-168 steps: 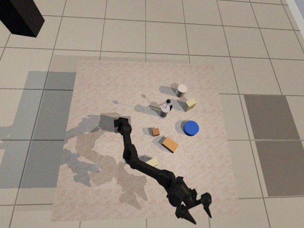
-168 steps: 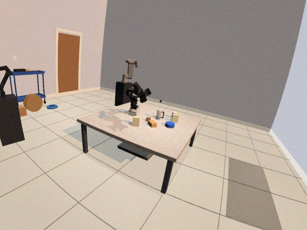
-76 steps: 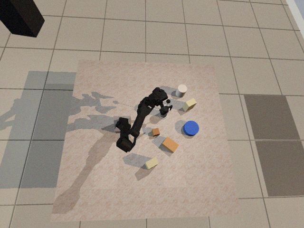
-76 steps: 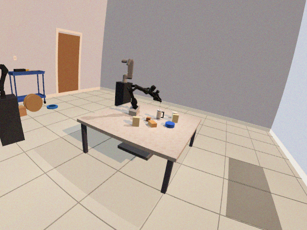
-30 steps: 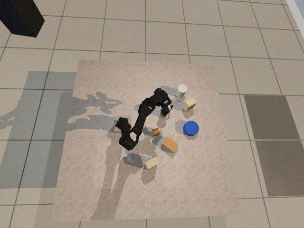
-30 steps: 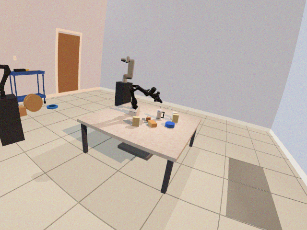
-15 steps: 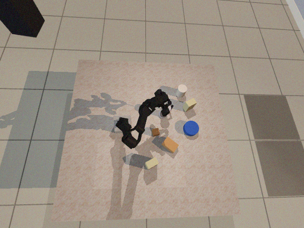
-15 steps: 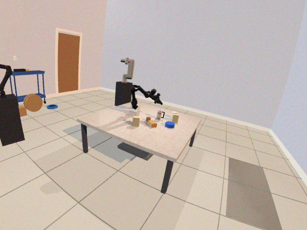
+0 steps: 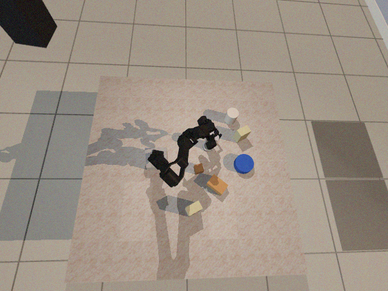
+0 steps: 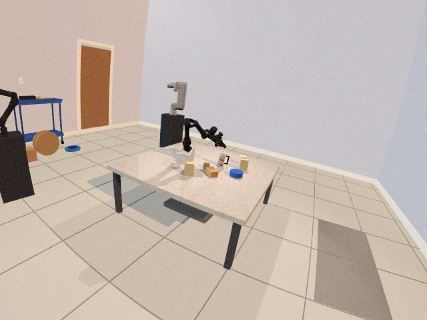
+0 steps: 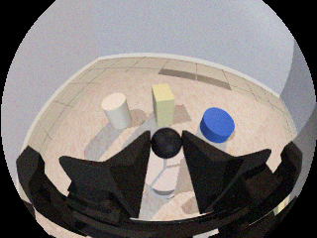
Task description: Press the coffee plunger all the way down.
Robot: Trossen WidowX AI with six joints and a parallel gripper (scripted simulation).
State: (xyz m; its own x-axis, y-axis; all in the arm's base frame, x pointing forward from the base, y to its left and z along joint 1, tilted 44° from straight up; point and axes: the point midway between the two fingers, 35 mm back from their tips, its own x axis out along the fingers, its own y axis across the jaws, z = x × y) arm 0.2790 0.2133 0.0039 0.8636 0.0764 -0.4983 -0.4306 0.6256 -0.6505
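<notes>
Now: gripper tip 11 cm above the coffee press. From my gripper tip the other things lie so: small brown cube: 18 cm to the right, 18 cm below, 7 cm behind.
</notes>
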